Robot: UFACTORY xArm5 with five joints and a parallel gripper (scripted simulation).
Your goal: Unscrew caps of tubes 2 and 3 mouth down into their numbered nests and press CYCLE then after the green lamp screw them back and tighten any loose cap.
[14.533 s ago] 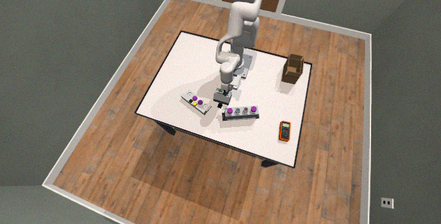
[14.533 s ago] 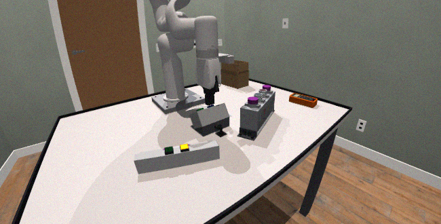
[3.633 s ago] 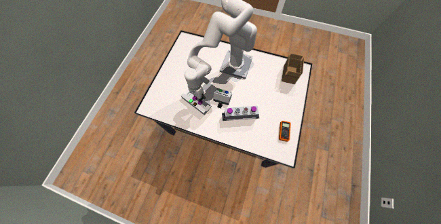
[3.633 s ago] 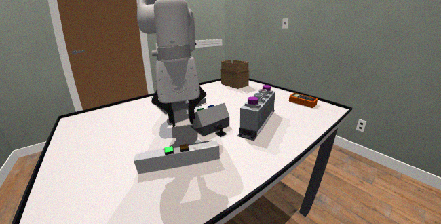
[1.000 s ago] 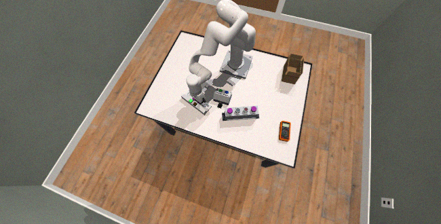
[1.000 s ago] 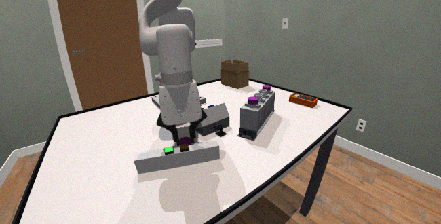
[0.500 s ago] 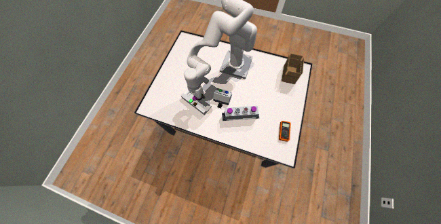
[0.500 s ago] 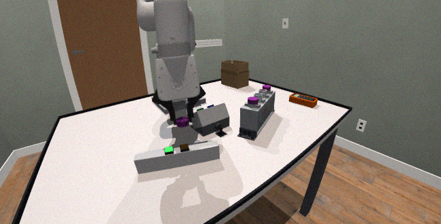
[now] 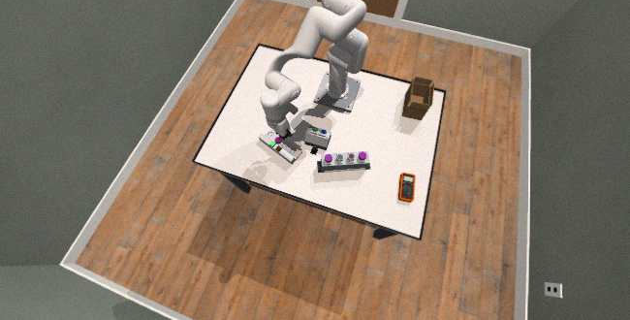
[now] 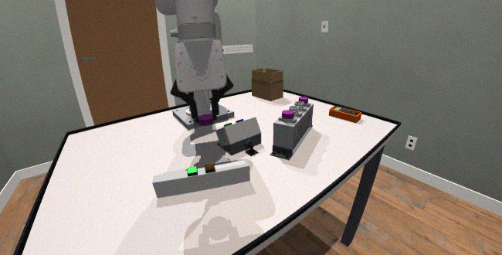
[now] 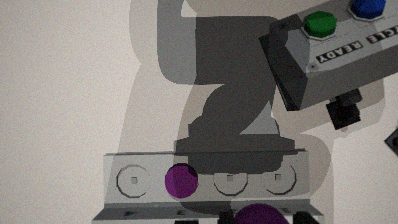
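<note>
My gripper is now 30 cm to the right of the grey decapping station and 17 cm above it. Round my hand: key housing: 10 cm behind, 14 cm to the left, 12 cm below; purple cap: 2 cm below; green key: 12 cm behind, 12 cm to the left, 11 cm below.
</note>
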